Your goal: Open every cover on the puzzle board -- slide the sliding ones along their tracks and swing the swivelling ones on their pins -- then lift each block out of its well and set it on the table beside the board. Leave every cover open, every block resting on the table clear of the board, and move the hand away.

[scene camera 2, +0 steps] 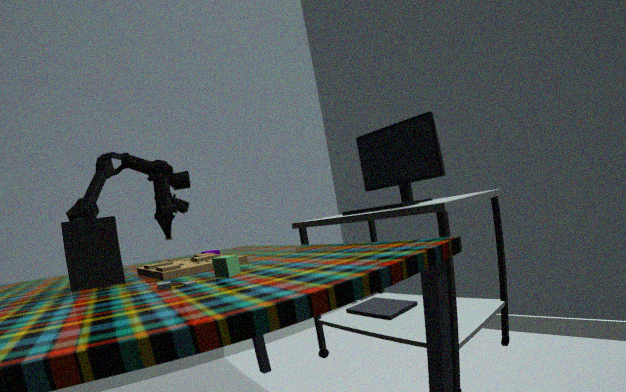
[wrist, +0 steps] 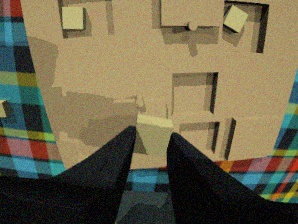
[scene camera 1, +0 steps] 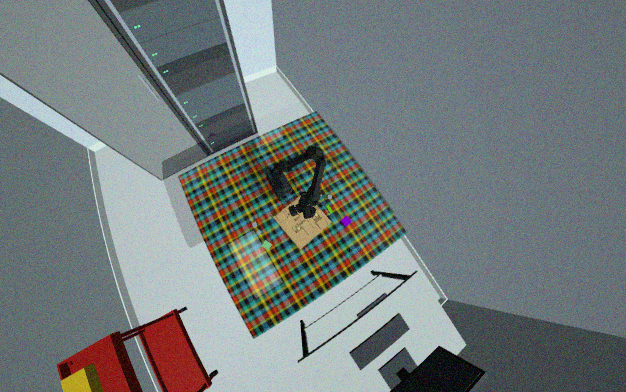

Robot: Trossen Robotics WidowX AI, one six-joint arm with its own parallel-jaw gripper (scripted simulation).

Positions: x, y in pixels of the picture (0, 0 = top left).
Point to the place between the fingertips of my gripper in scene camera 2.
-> At 168, 237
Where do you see a pale cream block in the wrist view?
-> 153, 134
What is my gripper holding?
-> A pale cream block.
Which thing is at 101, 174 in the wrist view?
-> My gripper.
